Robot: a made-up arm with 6 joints.
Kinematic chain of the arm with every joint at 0, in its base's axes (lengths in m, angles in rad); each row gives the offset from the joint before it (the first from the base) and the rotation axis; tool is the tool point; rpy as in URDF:
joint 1: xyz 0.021 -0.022 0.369 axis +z
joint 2: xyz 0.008 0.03 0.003 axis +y
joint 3: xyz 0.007 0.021 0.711 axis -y
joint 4: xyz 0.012 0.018 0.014 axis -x
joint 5: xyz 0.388 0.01 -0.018 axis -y
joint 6: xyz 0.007 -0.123 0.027 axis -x
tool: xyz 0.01 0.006 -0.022 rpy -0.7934 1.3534 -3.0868
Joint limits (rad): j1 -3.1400..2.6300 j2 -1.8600..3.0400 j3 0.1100..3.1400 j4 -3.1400..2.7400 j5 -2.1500..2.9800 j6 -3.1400..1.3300
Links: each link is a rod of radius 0.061 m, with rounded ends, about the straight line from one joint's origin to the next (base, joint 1, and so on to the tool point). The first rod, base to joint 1, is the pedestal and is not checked.
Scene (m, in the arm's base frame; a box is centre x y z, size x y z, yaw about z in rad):
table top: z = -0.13
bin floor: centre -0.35 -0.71 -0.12 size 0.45 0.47 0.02 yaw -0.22
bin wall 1: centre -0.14 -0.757 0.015 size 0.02 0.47 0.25 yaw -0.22
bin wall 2: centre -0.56 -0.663 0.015 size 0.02 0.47 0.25 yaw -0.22
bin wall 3: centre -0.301 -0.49 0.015 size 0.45 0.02 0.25 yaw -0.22
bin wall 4: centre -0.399 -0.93 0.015 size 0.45 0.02 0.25 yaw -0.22
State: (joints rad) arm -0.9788 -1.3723 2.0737 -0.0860 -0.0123 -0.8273
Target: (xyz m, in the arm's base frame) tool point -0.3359 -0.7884 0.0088
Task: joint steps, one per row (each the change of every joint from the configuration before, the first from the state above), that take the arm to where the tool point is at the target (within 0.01 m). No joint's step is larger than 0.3 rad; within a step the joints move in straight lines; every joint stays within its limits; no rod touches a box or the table.
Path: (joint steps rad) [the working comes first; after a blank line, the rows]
Joints at the target: 1.1071 -1.5407 2.7785 0.0546 0.0365 -0.8329
Straight joint move there: touches bin wall 2.

1: 0.2981 0.0324 0.1307 0.0261 0.0104 -0.0022
2: 0.2980 0.0324 0.1307 0.0261 0.0103 -0.0023
3: 0.2981 0.0325 0.1307 0.0261 0.0104 -0.0022
4: 0.2980 0.0324 0.1306 0.0261 0.0103 -0.0023
5: 0.2981 0.0324 0.1307 0.0261 0.0104 -0.0022
6: 0.2980 0.0324 0.1307 0.0261 0.0104 -0.0023
7: 0.2981 0.0324 0.1307 0.0261 0.0103 -0.0022
8: -0.0003 -0.1976 -0.1050 -0.0211 -0.0119 0.0050
9: -0.0002 -0.1977 -0.1050 -0.0210 -0.0118 0.0051

